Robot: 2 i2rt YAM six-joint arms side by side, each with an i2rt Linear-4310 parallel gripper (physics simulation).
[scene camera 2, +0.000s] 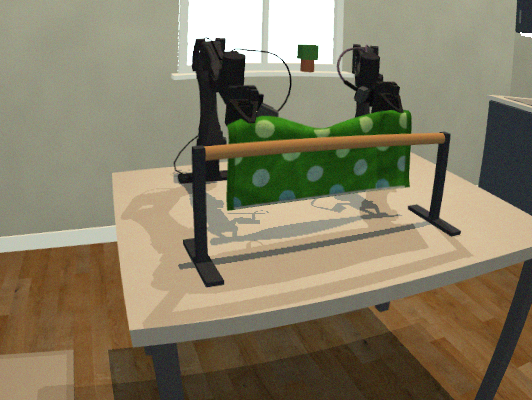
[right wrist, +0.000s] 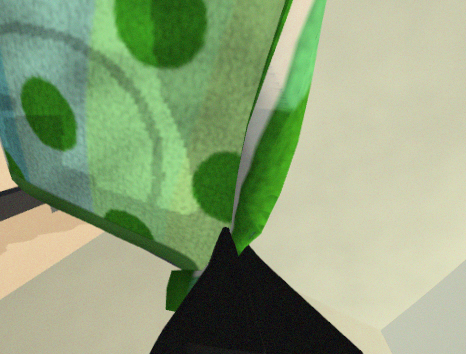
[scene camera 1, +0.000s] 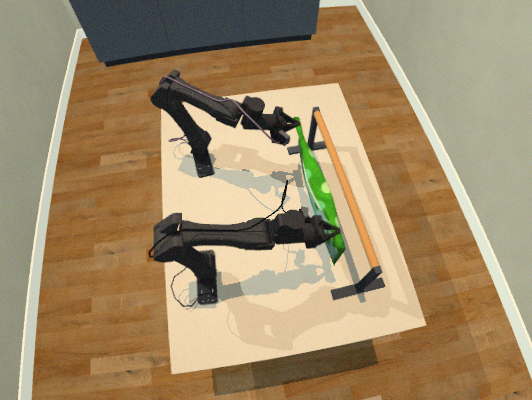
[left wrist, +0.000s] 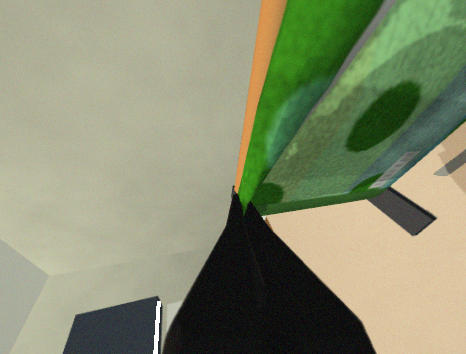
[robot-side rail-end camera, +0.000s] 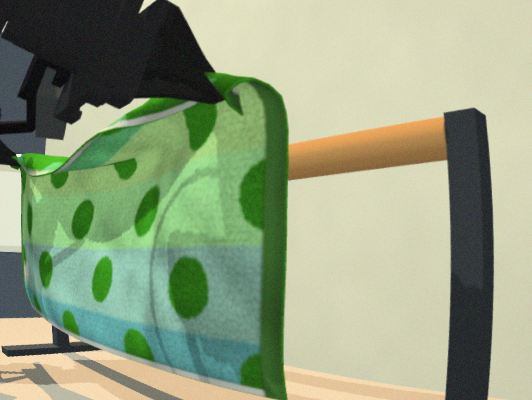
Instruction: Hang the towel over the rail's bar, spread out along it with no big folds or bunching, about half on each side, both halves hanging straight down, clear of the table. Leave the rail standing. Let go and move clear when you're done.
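The green towel (scene camera 1: 321,175) (scene camera 2: 287,175) (robot-side rail-end camera: 130,192) (left wrist: 320,150) (right wrist: 175,100) with pale dots hangs from both grippers on the arms' side of the rail's bar (scene camera 1: 345,185) (scene camera 2: 325,144) (robot-side rail-end camera: 370,147) (left wrist: 256,75). It is spread wide, its top edge sags in the middle, and its lower edge hangs above the table. In scene camera 2 the top edge shows above the bar. My left gripper (scene camera 1: 299,122) (scene camera 2: 401,110) (left wrist: 238,200) is shut on one top corner. My right gripper (scene camera 1: 339,231) (scene camera 2: 254,120) (robot-side rail-end camera: 222,100) (right wrist: 226,235) is shut near the other, where a small flap sticks out.
The rail stands upright on two dark posts (scene camera 2: 200,200) (scene camera 2: 439,180) with flat feet (scene camera 1: 357,289) (scene camera 2: 434,220) on the table (scene camera 1: 240,335) (scene camera 2: 320,300). The posts stand beyond the towel's two side edges. A potted plant (scene camera 2: 307,52) is on the window sill behind the arms.
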